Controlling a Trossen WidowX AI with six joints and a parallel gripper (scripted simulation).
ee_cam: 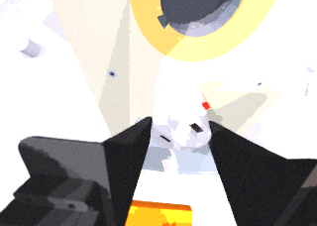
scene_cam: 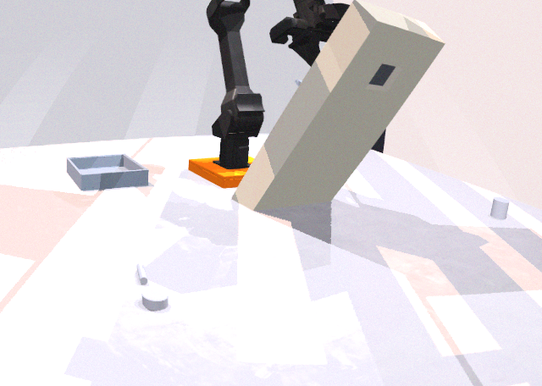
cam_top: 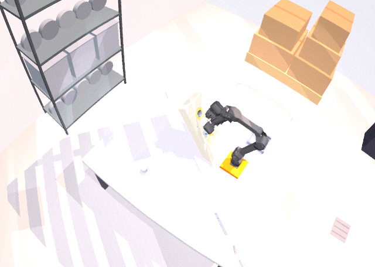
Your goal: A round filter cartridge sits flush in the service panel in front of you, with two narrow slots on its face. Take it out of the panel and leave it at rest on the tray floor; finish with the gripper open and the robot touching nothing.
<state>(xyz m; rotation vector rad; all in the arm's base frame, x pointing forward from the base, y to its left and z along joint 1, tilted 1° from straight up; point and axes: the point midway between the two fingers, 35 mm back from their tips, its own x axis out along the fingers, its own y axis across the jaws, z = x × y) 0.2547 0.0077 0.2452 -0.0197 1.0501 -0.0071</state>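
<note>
My gripper tip is now 320 mm past the grey-blue tray, 290 mm to the left of it and 230 mm above it. Round my gripper tip: round filter cartridge: right at my gripper tip; then short peg: 120 mm ahead, 380 mm to the right, 240 mm below.
</note>
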